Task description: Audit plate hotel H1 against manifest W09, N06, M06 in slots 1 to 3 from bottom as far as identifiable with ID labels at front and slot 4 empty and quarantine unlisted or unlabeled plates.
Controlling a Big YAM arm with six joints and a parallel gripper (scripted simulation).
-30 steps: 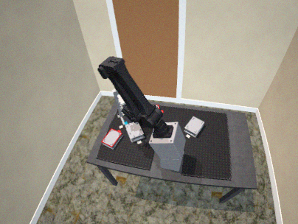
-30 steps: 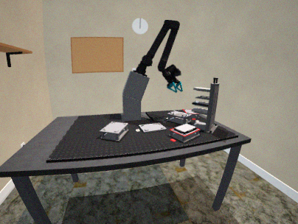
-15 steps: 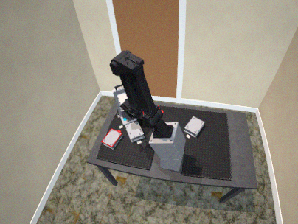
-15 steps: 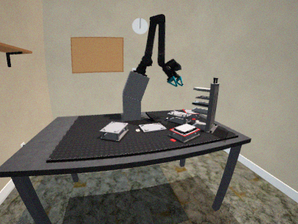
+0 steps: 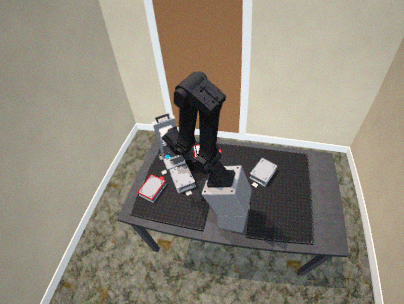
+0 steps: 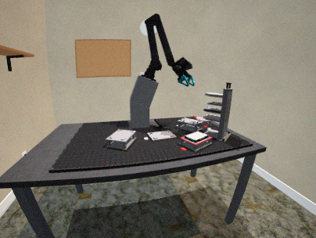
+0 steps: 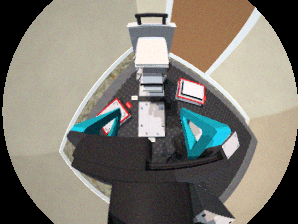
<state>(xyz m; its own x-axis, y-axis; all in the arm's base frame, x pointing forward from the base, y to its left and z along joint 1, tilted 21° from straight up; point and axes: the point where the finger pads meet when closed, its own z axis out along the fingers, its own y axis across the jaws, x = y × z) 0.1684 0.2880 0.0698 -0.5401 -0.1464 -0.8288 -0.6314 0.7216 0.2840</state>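
Now: hand 150 mm short of the white well plate, 120 mm to the right of it and 50 mm above it.
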